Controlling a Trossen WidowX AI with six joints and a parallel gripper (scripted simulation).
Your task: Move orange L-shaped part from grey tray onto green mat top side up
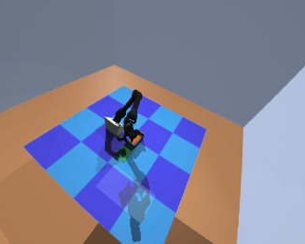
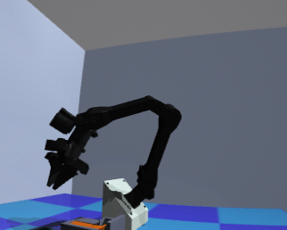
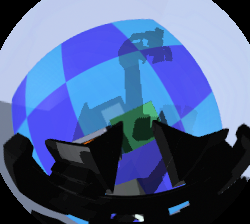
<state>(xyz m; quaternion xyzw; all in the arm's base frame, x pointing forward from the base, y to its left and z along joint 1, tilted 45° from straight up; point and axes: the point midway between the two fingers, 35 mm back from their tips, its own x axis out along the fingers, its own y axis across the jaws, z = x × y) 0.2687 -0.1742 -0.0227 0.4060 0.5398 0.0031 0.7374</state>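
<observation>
My gripper tip is 3 cm past the orange L-shaped part, 14 cm to the right of it and 10 cm above it. The rest, counted from my gripper tip: green mat 3 cm behind, 2 cm to the right, 17 cm below.
</observation>
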